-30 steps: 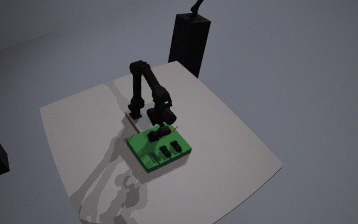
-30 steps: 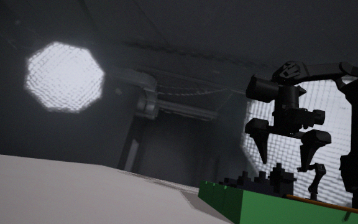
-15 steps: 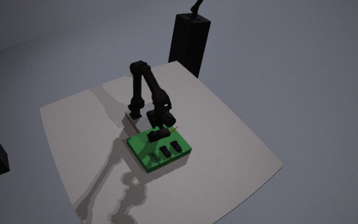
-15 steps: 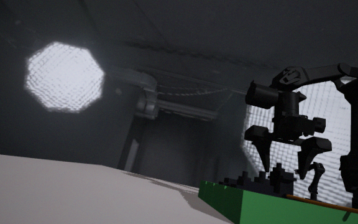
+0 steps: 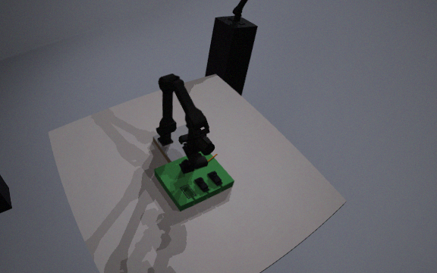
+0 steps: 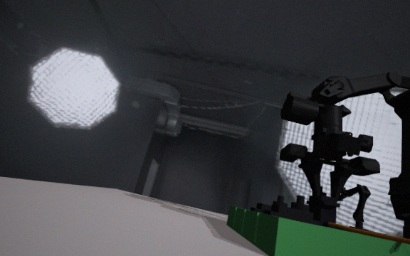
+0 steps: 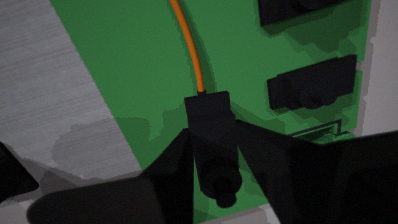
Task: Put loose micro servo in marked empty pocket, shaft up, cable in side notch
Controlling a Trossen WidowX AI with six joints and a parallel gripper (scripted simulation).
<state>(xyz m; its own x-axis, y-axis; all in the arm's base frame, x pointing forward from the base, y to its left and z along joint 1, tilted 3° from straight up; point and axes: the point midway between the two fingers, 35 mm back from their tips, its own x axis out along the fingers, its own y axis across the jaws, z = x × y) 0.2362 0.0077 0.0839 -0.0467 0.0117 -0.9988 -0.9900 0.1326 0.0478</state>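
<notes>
My gripper tip is now 10 mm to the left of the green deck and 70 mm above it.
</notes>
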